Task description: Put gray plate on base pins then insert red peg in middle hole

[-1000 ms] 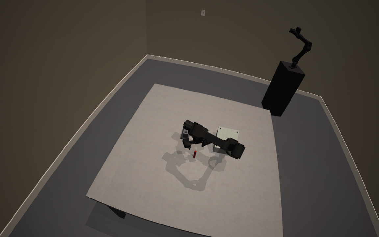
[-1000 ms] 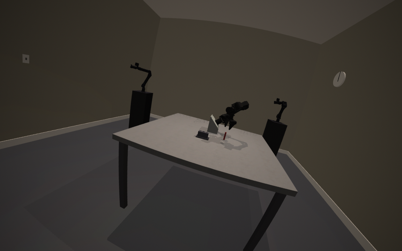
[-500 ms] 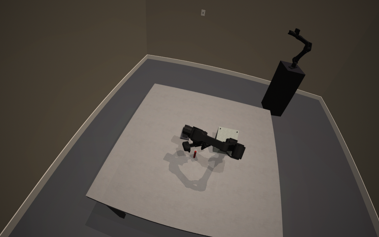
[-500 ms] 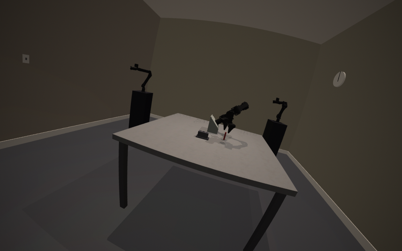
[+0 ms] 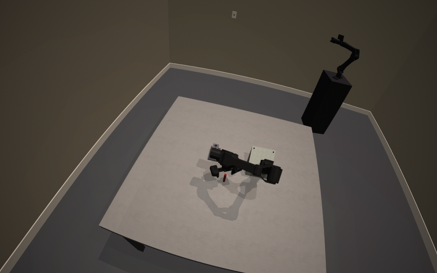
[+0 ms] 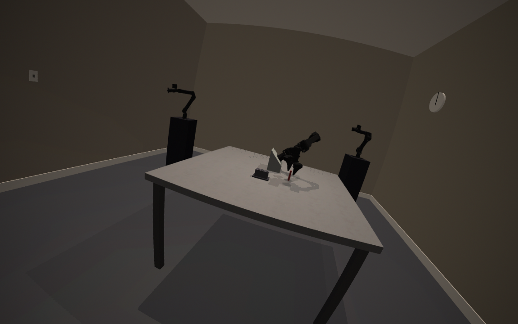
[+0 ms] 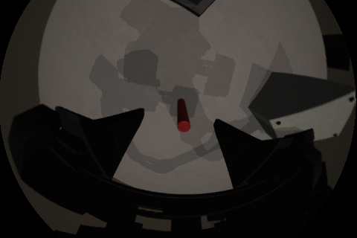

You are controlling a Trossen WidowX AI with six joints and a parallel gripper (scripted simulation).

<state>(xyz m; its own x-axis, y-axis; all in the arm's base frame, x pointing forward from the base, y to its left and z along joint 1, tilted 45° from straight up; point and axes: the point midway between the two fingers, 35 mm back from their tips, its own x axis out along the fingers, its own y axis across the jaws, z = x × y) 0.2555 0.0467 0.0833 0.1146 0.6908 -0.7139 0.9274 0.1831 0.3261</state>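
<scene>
Right now the red peg is 2 cm below my gripper tip. The rest, counted from my gripper tip: dark base 21 cm to the right, 8 cm ahead, 6 cm below; then gray plate 21 cm to the right, 8 cm ahead, 2 cm below.
</scene>
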